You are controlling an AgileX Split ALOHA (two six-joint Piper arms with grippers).
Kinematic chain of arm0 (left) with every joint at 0, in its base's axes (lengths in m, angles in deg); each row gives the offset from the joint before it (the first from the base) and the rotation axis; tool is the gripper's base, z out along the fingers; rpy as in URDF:
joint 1: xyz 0 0 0.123 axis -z
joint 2: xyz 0 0 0 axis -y
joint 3: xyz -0.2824 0 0.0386 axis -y
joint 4: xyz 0.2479 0 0.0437 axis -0.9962 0 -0.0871
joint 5: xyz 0 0 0 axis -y
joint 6: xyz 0.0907 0 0.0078 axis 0.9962 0 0.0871
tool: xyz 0 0 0 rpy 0 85 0
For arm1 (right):
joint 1: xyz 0 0 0.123 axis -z
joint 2: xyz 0 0 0 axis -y
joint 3: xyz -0.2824 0 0.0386 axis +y
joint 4: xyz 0.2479 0 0.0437 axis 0.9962 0 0.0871
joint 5: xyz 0 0 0 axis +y
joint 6: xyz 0.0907 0 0.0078 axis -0.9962 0 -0.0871
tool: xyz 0 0 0 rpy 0 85 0
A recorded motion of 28 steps. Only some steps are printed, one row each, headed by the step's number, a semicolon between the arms.
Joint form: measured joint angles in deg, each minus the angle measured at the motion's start. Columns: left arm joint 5, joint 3, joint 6, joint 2, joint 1, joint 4; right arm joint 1, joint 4, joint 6, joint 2, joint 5, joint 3.
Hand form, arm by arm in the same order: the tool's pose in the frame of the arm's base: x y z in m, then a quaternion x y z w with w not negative. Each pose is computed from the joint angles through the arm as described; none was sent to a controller.
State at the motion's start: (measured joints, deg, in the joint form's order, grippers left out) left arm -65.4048 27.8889 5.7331 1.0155 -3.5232 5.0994; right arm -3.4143 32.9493 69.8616 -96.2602 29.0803 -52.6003
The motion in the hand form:
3: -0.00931 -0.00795 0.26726 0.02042 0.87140 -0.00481 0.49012; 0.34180 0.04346 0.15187 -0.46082 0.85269 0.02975 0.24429
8: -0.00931 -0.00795 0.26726 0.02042 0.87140 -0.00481 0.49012; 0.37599 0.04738 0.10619 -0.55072 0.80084 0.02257 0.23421
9: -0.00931 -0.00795 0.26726 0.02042 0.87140 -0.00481 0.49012; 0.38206 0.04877 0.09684 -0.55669 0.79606 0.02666 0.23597
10: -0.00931 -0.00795 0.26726 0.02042 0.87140 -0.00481 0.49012; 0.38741 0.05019 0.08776 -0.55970 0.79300 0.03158 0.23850
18: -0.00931 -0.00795 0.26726 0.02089 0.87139 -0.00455 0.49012; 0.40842 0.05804 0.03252 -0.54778 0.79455 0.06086 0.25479
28: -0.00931 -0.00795 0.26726 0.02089 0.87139 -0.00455 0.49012; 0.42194 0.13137 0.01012 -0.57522 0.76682 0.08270 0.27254
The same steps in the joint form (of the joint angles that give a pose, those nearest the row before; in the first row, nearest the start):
3: 0.00 0.00 0.00 0.00 0.00 0.00; 0.00 1.47 11.80 -8.32 -2.59 -4.07
8: 0.00 0.00 0.00 0.00 0.00 0.00; 0.00 7.17 29.96 -20.22 -4.05 -10.97
9: 0.00 0.00 0.00 0.00 0.00 0.00; 0.00 9.52 33.09 -22.50 -4.21 -12.33
10: 0.00 0.00 0.00 0.00 0.00 0.00; 0.00 12.08 36.03 -24.64 -4.35 -13.56
18: 0.00 0.00 0.06 0.00 0.00 0.00; -0.18 28.95 51.27 -36.10 -5.43 -19.13
28: 0.00 0.00 0.06 0.00 0.00 0.00; -9.66 34.16 51.29 -43.10 -6.36 -27.32

